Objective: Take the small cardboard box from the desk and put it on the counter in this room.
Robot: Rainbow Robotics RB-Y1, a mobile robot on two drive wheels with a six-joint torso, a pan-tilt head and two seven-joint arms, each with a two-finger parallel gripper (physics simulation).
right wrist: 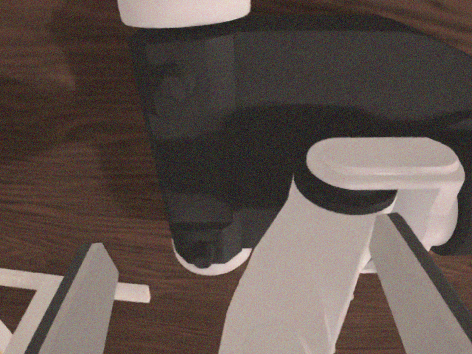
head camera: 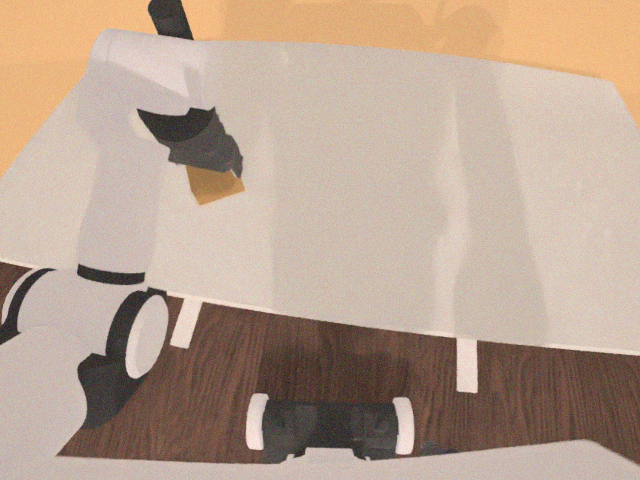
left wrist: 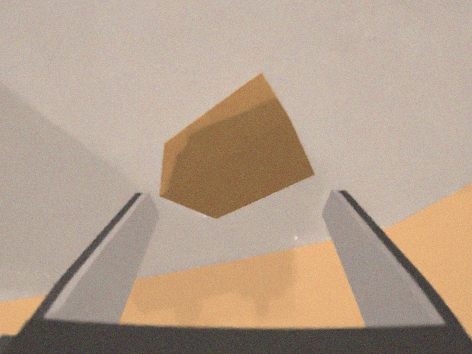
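Where they show: left gripper, fingertip midpoint: (head camera: 209,166) (left wrist: 239,203); right gripper, fingertip midpoint: (right wrist: 239,246); robot's base, link origin: (head camera: 329,424).
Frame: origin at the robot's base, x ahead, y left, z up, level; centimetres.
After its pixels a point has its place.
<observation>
The small cardboard box (head camera: 214,187) @[x 38.1, y 21.4, z 98.6 cm] (left wrist: 237,150) @[x 37.8, y 22.4, z 100.1 cm], a brown block, sits on the pale desk (head camera: 361,206) @[x 36.7, y -5.0, z 95.1 cm] (left wrist: 375,75) @[x 38.7, y 33.7, z 95.1 cm], on its left part in the head view. My left gripper (head camera: 207,164) @[x 40.2, y 21.8, z 101.9 cm] (left wrist: 239,203) @[x 40.2, y 21.8, z 101.9 cm] is open and empty, above the desk; in the head view it covers the far part of the box. In the left wrist view the box shows beyond the fingertips, mostly above the line between them, a little left of centre. My right gripper (right wrist: 239,246) @[x -9.1, y -23.3, z 55.2 cm] is open and empty, over the floor beside my own base. The counter does not show in these views.
My left arm (head camera: 121,206) @[x 17.9, y 19.4, z 121.4 cm] reaches over the left side of the desk. White desk feet (head camera: 186,322) (head camera: 466,364) stick out below its near edge over the dark wood floor (head camera: 320,341) @[x 33.3, y 4.8, z 0.1 cm] (right wrist: 60,200) @[x 44.2, y 23.0, z 0.1 cm]. My dark wheeled base (head camera: 330,423) @[x 0.4, y -0.2, z 19.2 cm] (right wrist: 200,160) @[x -1.1, y -2.7, z 19.1 cm] stands before the desk. An orange surface (head camera: 361,20) @[x 98.1, y -7.2, z 99.5 cm] lies beyond it.
</observation>
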